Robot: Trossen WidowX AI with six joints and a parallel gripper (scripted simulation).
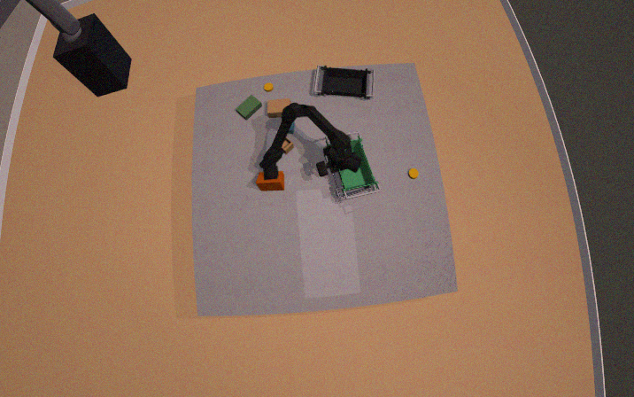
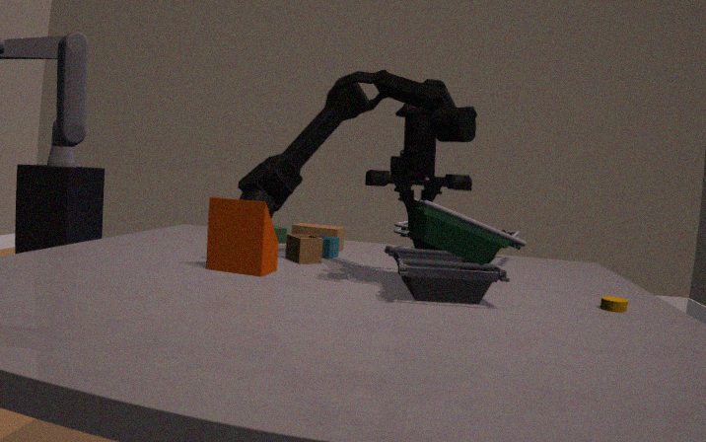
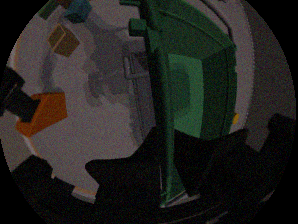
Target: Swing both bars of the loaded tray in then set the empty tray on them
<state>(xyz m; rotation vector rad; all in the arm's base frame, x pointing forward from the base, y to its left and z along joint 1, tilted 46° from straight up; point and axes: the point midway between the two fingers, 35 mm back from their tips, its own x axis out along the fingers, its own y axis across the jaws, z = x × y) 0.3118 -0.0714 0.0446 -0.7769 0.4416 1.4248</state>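
Right now my gripper tip is 7 cm short of the green tray, 1 cm to the right of it and 1 cm below it. Also, from my gripper tip: small box: 24 cm behind, 20 cm to the left, 10 cm below; then cyan block: 30 cm to the left, 22 cm behind, 9 cm below; then tan block: 42 cm to the left, 26 cm behind, 8 cm below.
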